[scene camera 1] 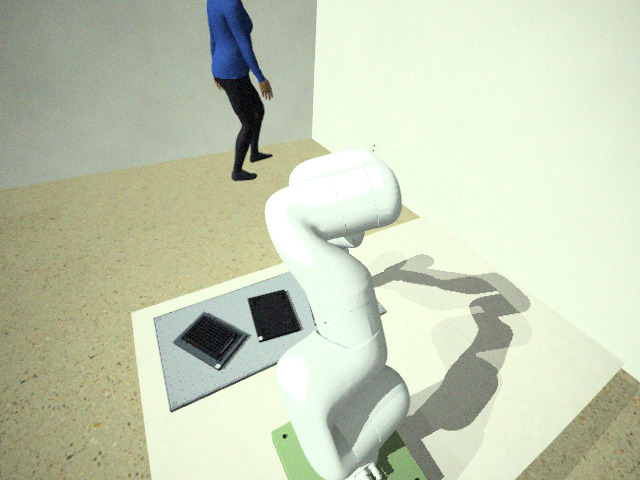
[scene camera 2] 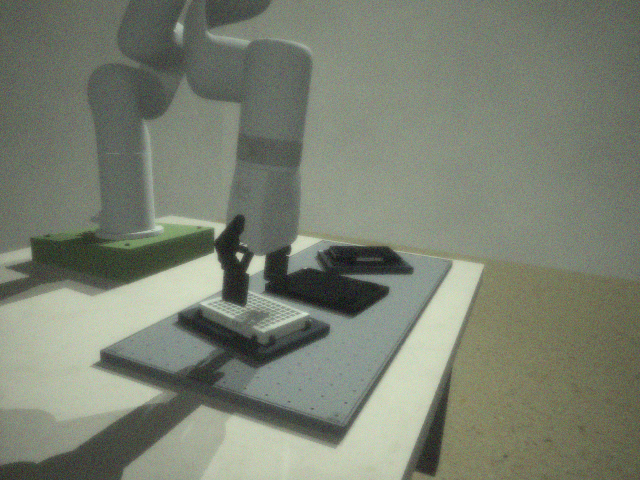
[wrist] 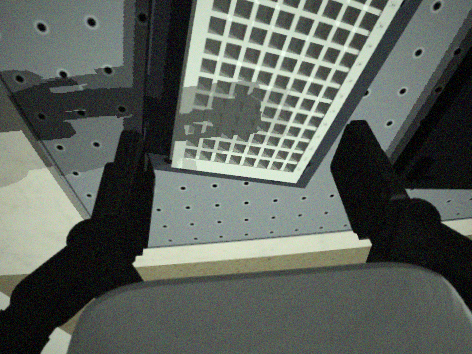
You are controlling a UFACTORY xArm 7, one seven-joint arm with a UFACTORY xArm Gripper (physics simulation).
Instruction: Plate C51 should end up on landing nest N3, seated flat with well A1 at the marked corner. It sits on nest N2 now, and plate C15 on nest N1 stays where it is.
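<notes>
A white gridded plate lies on a dark nest; the arm hides it in scene camera 1. A black plate sits on another nest, turned on the board. A bare black nest lies between them, with a white corner mark. Labels are unreadable. My gripper is open and empty, above one end of the white plate. The plate runs askew to the fingers in the wrist view. Well A1 cannot be made out.
The nests stand on a grey perforated board on a pale table. The arm rises from a green base. A person in a blue top stands beyond the table.
</notes>
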